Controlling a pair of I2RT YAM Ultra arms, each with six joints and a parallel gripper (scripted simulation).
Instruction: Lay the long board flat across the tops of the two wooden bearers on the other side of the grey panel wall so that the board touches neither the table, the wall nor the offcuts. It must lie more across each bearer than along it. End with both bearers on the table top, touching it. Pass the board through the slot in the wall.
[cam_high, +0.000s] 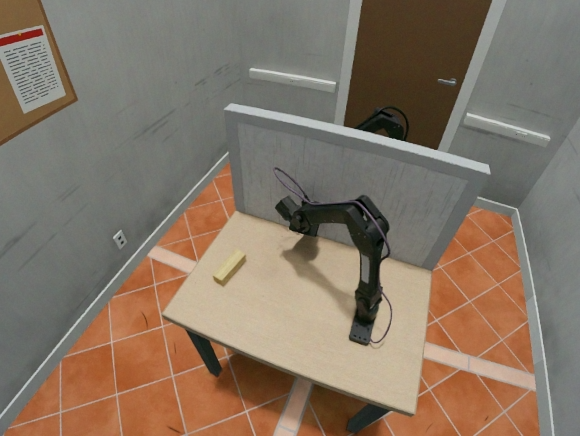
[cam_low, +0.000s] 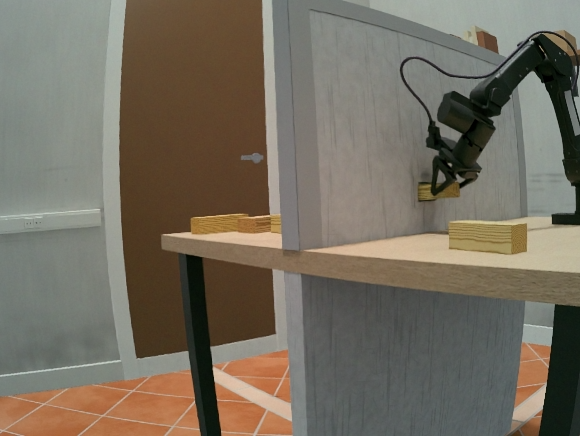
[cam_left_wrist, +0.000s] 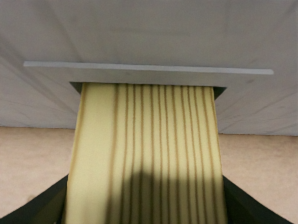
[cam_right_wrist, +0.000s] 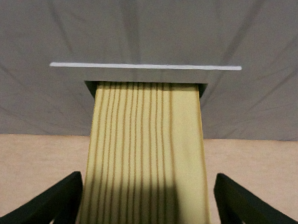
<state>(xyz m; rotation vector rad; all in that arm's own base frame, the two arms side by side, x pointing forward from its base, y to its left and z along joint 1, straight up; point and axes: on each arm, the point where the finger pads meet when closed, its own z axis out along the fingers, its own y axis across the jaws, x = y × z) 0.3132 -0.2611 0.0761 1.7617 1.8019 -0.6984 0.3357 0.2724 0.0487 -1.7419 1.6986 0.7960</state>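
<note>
Now: right hand 20 mm to the right of the long board and 10 mm above it. From my right hand the other things lie so: wooden offcut 200 mm ahead, 420 mm to the left, 70 mm below.
</note>
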